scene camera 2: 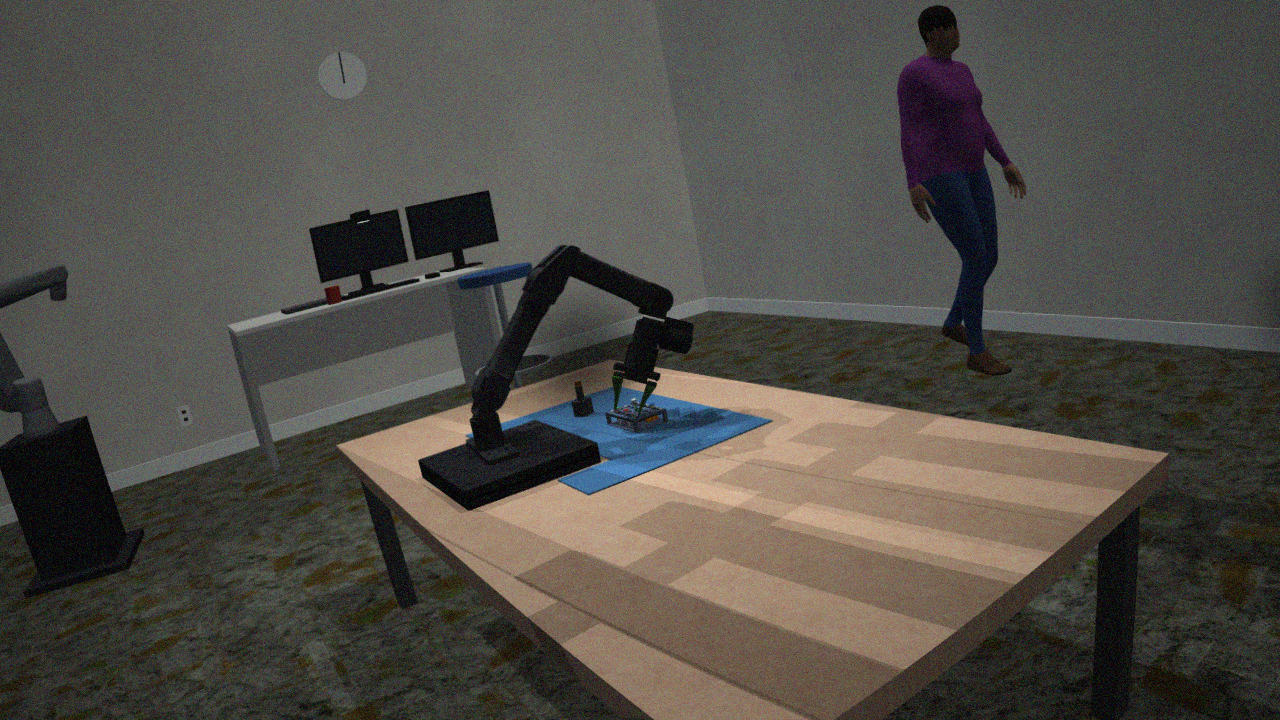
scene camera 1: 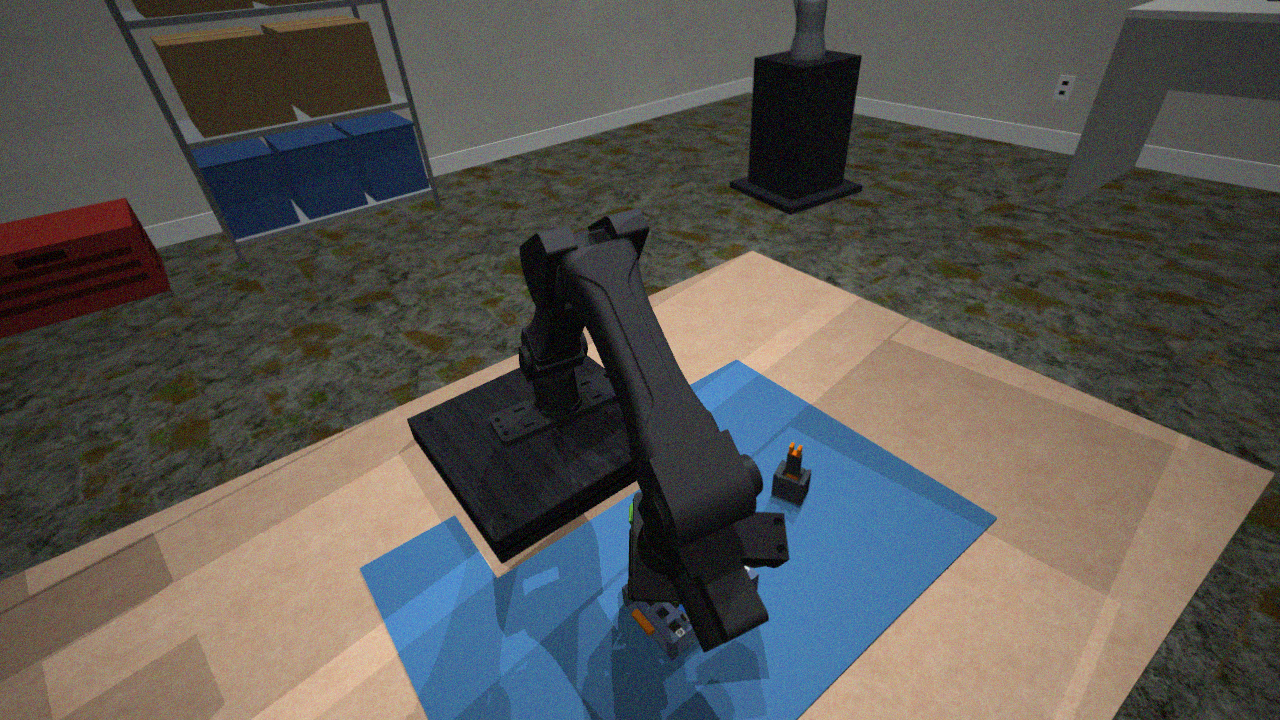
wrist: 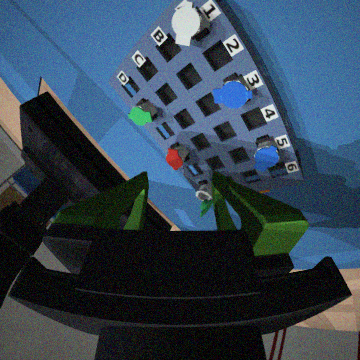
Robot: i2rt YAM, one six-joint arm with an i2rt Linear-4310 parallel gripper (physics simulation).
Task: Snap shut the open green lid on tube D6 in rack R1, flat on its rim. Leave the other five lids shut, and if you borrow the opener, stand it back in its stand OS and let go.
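Places are measured from the arm's base along level axes (x left, y back, z up), in metres.
Pixels of known places: gripper, fingertip midpoint: [scene camera 2: 626, 412] [scene camera 1: 651, 565] [wrist: 179, 177]; arm's base at its link origin: [scene camera 2: 491, 449] [scene camera 1: 559, 408] [wrist: 58, 186].
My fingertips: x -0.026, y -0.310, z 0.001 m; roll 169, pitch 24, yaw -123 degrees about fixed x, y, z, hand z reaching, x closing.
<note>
For each thing: its top centre in the pictures, then the offset to it from my fingertips. "*": a spot on its surface instead. Level surfaces: height alone.
- Rack R1 at its top centre: [wrist: 191, 155] [scene camera 1: 687, 567] [scene camera 2: 633, 398] dz +0.017, dx +0.026, dy -0.033 m
- tube's open rim at a spot on its surface: [wrist: 203, 194] * dz -0.005, dx -0.025, dy -0.007 m
- white lid at its top centre: [wrist: 184, 21] dz +0.001, dx +0.081, dy -0.055 m
- red lid at its top centre: [wrist: 173, 160] dz +0.001, dx +0.016, dy -0.005 m
- opener at its top centre: [scene camera 1: 795, 446] [scene camera 2: 577, 381] dz +0.044, dx +0.227, dy +0.022 m
- blue mat at its surface level: dz -0.041 m
- wooden table at its surface level: dz -0.044 m
Rack R1 [wrist: 187, 97] [scene camera 2: 637, 421] stands on the blue mat, partly hidden by the arm in scene view 1. At its D6 corner, the tube's open rim [wrist: 203, 194] faces up in the wrist view; its green lid [wrist: 205, 207] hangs open on the outer side. A white lid [wrist: 186, 22], two blue lids [wrist: 233, 95] [wrist: 267, 157], another green lid [wrist: 140, 115] and a red lid [wrist: 175, 158] look shut. My gripper [wrist: 179, 177] [scene camera 2: 627, 412] is open and empty above the rack's D6 end, its right fingertip close to that tube in the wrist view. The opener [scene camera 1: 793, 460] [scene camera 2: 579, 391] stands in stand OS [scene camera 1: 790, 487] [scene camera 2: 582, 409].
The black base plate [scene camera 1: 465, 465] [scene camera 2: 501, 474] of the arm lies beside the blue mat [scene camera 1: 859, 537] [scene camera 2: 595, 479] on the wooden table [scene camera 1: 1011, 429] [scene camera 2: 805, 555]. The opener's stand is on the mat, apart from the rack. A person [scene camera 2: 948, 125] is in the background.
</note>
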